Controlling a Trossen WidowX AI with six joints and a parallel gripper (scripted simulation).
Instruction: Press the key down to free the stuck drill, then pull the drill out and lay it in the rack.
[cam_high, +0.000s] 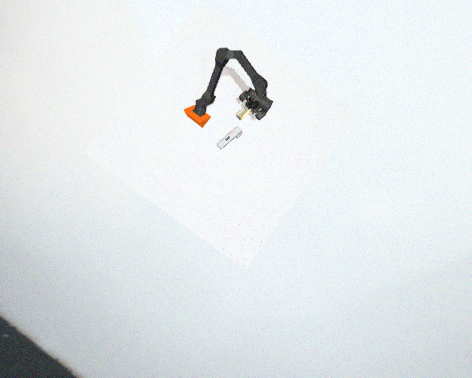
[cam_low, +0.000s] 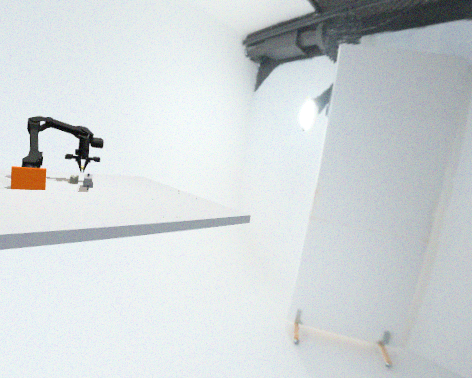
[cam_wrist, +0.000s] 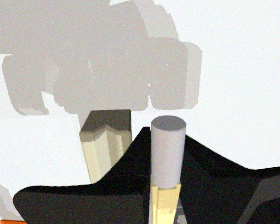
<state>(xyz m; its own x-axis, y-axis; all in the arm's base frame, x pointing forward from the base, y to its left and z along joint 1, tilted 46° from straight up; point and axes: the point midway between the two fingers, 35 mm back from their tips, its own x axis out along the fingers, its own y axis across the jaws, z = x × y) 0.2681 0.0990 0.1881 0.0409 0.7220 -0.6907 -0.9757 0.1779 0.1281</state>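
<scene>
The drill lies 10 mm behind my gripper tip, 40 mm to the right of it and 30 mm above it. The rest, counted from my gripper tip: key: 20 mm behind, 240 mm to the right, 10 mm below; then rack: 50 mm behind, 40 mm to the right, 40 mm below; then grey block: 10 mm behind, 210 mm to the right, 20 mm below.
</scene>
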